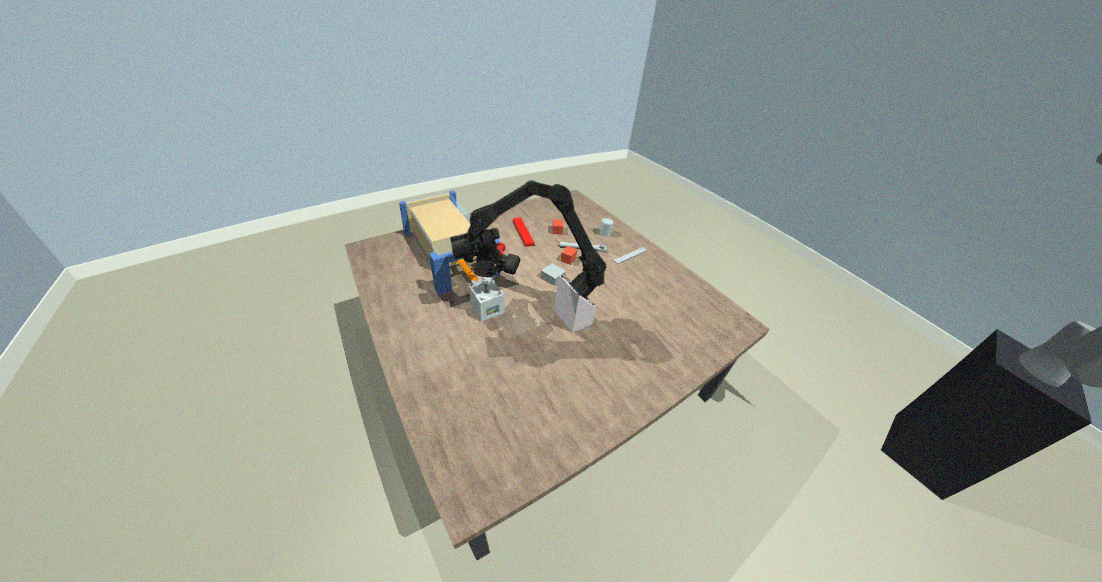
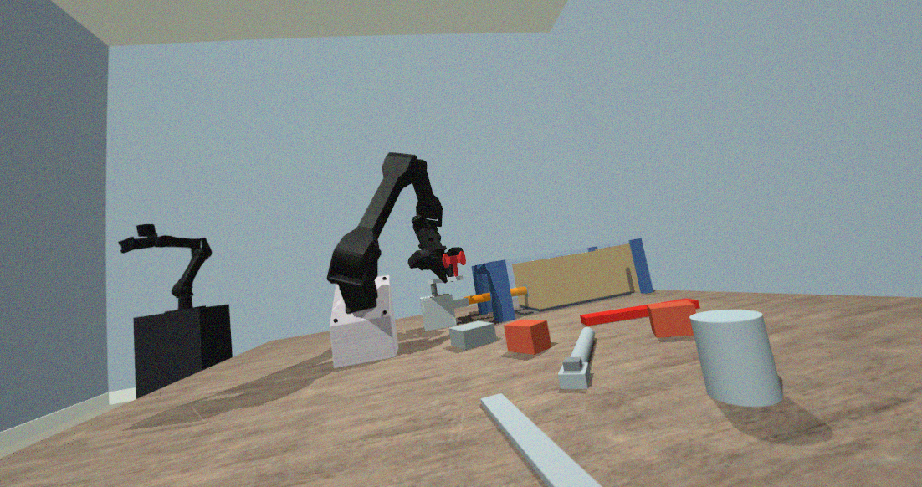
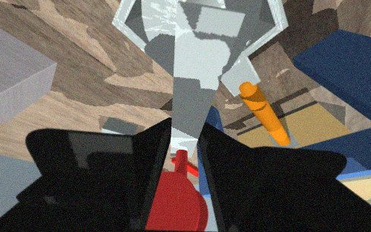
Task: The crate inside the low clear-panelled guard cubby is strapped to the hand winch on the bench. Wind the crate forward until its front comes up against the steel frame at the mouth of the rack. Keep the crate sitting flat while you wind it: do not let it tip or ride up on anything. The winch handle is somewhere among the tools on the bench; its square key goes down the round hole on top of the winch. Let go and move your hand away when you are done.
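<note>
My gripper tip is 5 cm below the red knob, 3 cm to the left of it and 2 cm short of it. Also, from my gripper tip: blue steel frame 12 cm ahead, 5 cm to the left, 2 cm below; winch handle 2 cm above; grey winch 9 cm below, 6 cm behind, 5 cm to the left.
</note>
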